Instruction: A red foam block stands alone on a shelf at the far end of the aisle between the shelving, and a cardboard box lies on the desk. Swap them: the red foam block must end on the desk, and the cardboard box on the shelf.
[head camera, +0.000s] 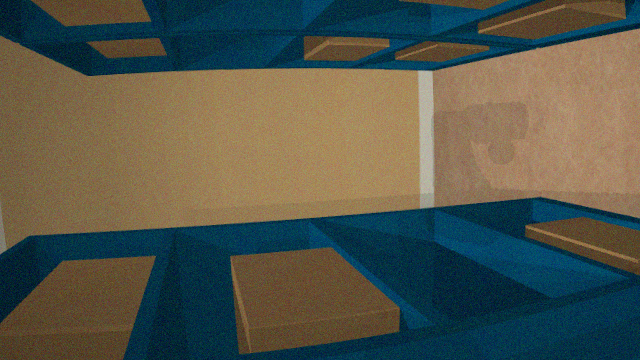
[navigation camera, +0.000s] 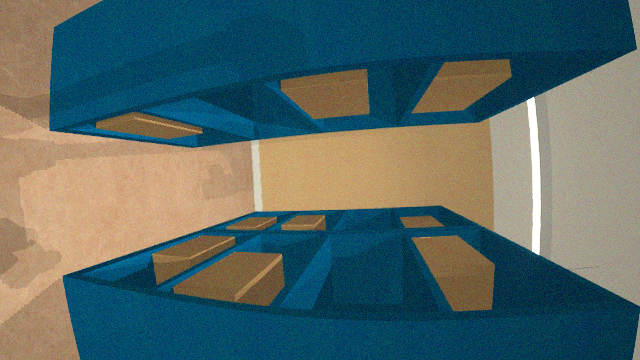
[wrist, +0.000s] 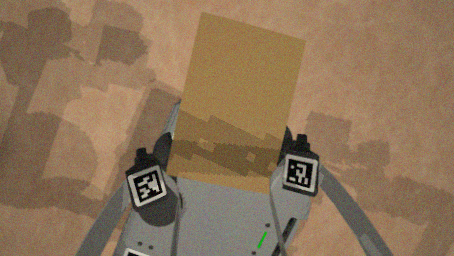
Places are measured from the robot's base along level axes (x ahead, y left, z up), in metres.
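Where they show: gripper, fingertip midpoint: (wrist: 222, 145).
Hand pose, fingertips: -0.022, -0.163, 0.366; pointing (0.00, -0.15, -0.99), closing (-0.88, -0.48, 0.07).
Observation:
Each offset is from my fingertips to the centre of the thing, as dx, dy, dz. "*": to the spot under its first point.
The cardboard box {+0.009, -0.029, +0.024} (wrist: 240, 90) is light brown and shows in the wrist view between the two fingertips. My gripper (wrist: 222, 145) is shut on this box, with one finger pad against each side, and holds it above the floor. The box covers parts of the pads. The gripper does not show in the head or navigation view. The red foam block and the desk do not show in any view.
Blue shelving (head camera: 575, 315) (navigation camera: 300, 35) holding brown boxes {* +0.891, +0.455, +0.744} (head camera: 320, 295) (navigation camera: 330, 97) runs along one side of the aisle. A second blue shelving unit (head camera: 215, 50) (navigation camera: 300, 337) with boxes faces it. A tan wall (head camera: 300, 140) (navigation camera: 370, 170) closes the far end behind a white baseboard (head camera: 426, 140) (navigation camera: 256, 175).

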